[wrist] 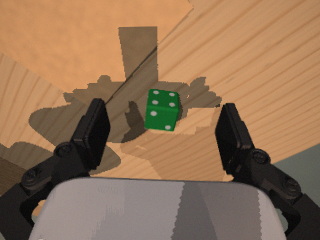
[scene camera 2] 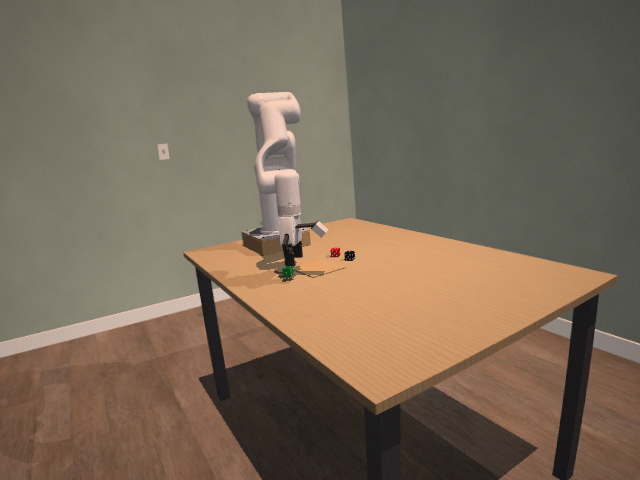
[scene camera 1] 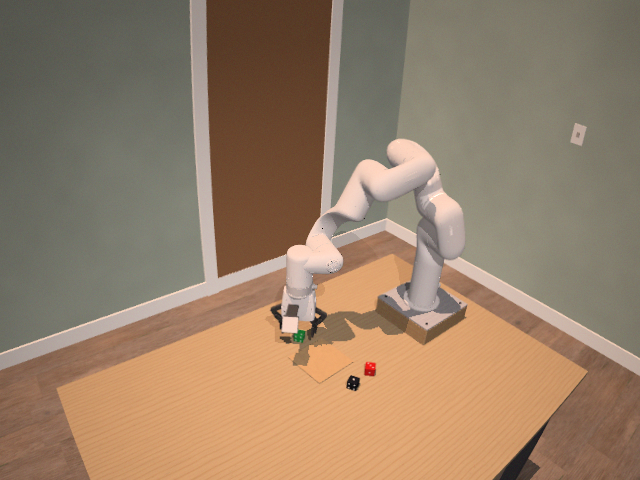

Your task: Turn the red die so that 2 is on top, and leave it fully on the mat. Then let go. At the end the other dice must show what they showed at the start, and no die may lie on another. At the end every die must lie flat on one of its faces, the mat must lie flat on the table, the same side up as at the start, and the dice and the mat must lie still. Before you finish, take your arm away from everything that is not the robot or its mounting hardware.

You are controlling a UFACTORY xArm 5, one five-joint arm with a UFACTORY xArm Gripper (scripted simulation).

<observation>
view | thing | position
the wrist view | my gripper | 163, 115
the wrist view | tan mat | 88, 56
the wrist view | green die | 162, 110
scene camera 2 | my gripper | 294, 261
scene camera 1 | my gripper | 298, 332
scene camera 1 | tan mat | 320, 360
</observation>
